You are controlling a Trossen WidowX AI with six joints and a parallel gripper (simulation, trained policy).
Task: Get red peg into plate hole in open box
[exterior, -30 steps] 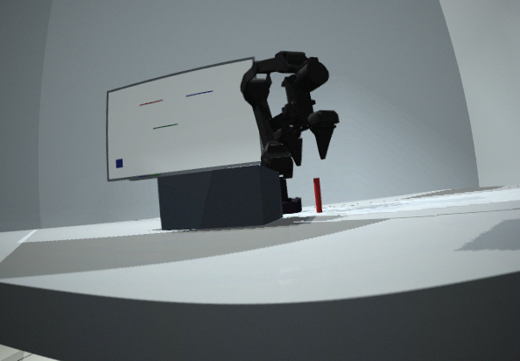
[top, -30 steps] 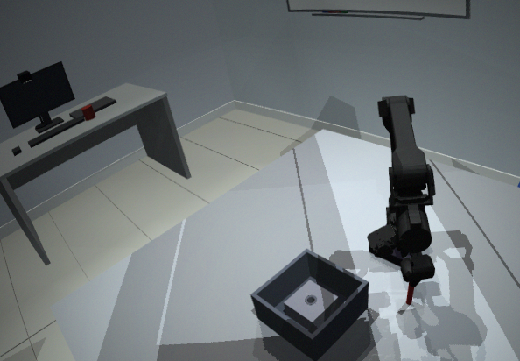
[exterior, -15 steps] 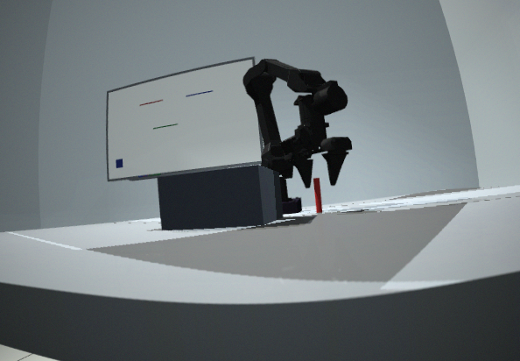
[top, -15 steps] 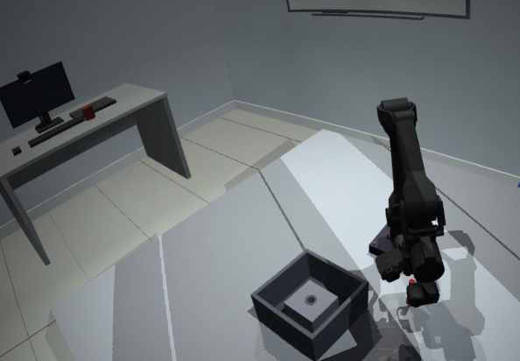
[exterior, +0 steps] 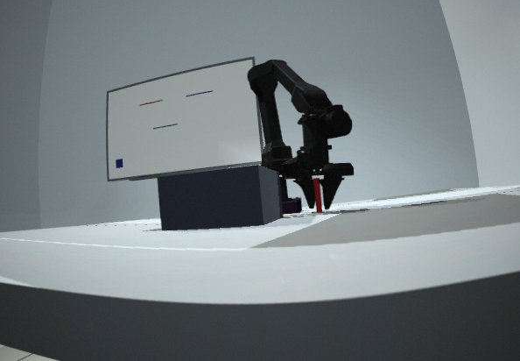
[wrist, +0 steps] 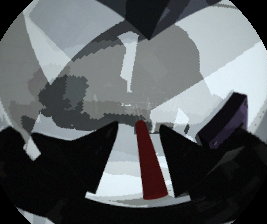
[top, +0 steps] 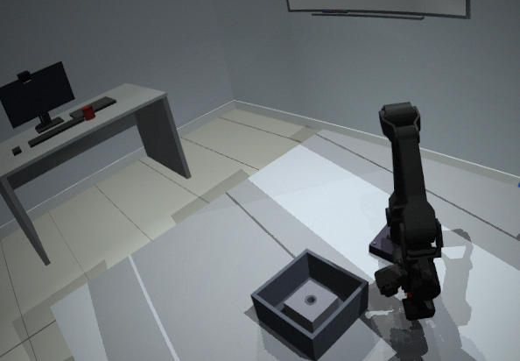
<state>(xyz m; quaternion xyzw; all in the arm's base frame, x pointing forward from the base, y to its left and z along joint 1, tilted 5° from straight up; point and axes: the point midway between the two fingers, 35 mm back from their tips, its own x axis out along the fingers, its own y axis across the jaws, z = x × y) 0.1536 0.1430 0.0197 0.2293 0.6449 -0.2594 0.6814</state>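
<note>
Now: the grey plate 18 cm ahead of my gripper tip, 15 cm to the right of it and 4 cm above it. From my gripper tip the other things lie so: dark box: 18 cm ahead, 15 cm to the right, 2 cm above; then red peg: 3 cm above.
</note>
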